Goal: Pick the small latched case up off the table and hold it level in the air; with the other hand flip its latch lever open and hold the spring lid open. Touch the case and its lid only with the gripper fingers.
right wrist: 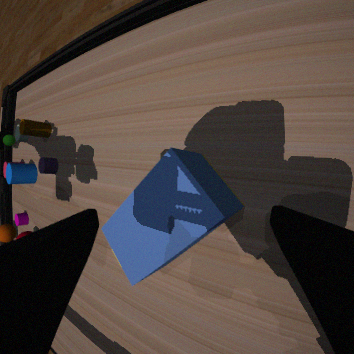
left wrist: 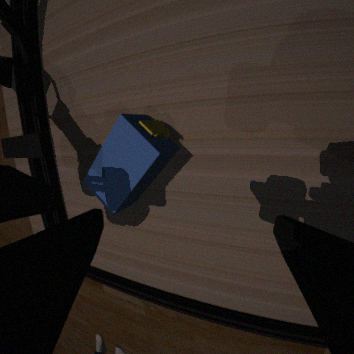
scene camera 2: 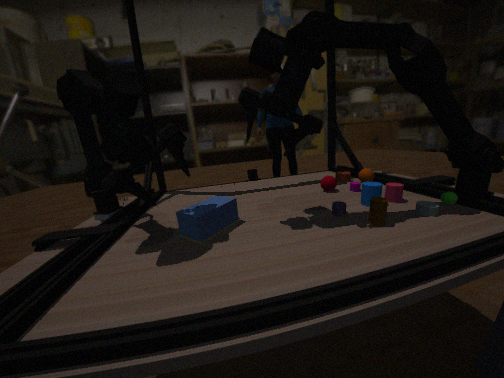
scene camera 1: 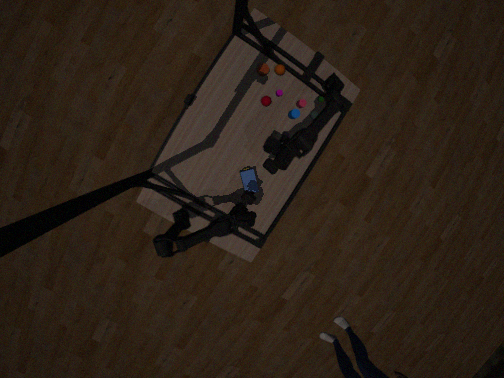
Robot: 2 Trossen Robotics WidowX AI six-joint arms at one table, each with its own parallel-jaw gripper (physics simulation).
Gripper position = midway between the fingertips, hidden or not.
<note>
In view: the left gripper point(scene camera 2: 265, 149), the right gripper point(scene camera 2: 172, 190) and a blue latched case point(scene camera 2: 200, 222).
The blue latched case is seen too in the right wrist view point(right wrist: 182, 198) and in the left wrist view point(left wrist: 130, 158). The left gripper also shows in the left wrist view point(left wrist: 191, 221). The right gripper shows as well in the right wrist view point(right wrist: 184, 215) and in the left wrist view point(left wrist: 56, 197).
</note>
